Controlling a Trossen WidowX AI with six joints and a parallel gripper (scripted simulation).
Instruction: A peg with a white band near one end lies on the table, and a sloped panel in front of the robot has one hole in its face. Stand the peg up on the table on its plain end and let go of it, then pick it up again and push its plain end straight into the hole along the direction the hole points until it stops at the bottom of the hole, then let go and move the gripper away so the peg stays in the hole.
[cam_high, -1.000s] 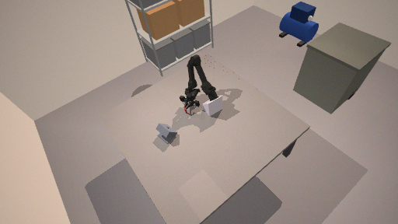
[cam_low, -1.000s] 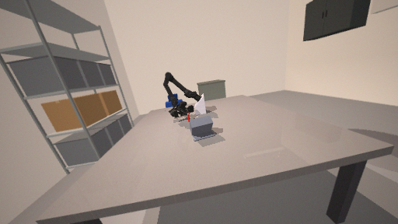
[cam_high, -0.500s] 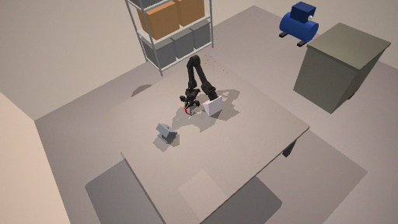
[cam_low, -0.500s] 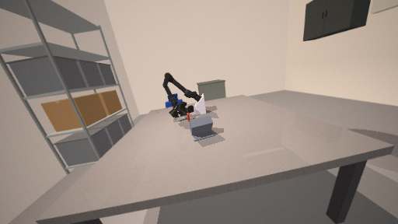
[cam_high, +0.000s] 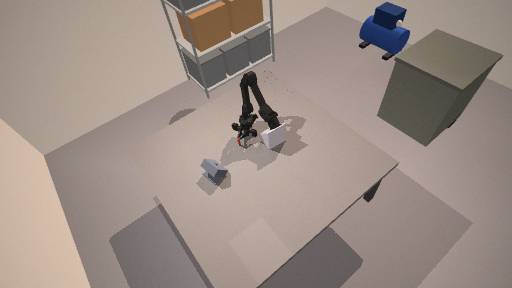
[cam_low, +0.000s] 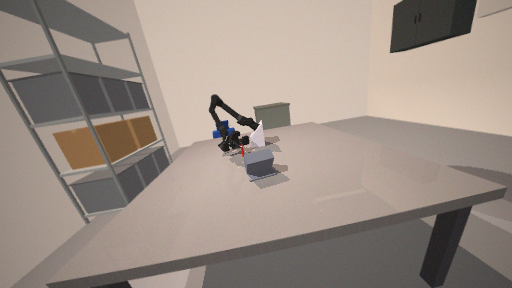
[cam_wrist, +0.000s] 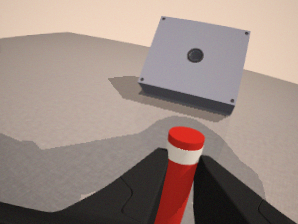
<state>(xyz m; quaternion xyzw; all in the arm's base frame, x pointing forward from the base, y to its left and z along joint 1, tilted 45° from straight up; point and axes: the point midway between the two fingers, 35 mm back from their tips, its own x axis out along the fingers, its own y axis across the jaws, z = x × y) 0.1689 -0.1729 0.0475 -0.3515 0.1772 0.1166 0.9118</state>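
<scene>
Now: gripper tip 10 mm above the red peg. From my gripper tip the other things lie so: grey sloped panel: 250 mm ahead, 60 mm to the left, 10 mm below.
</scene>
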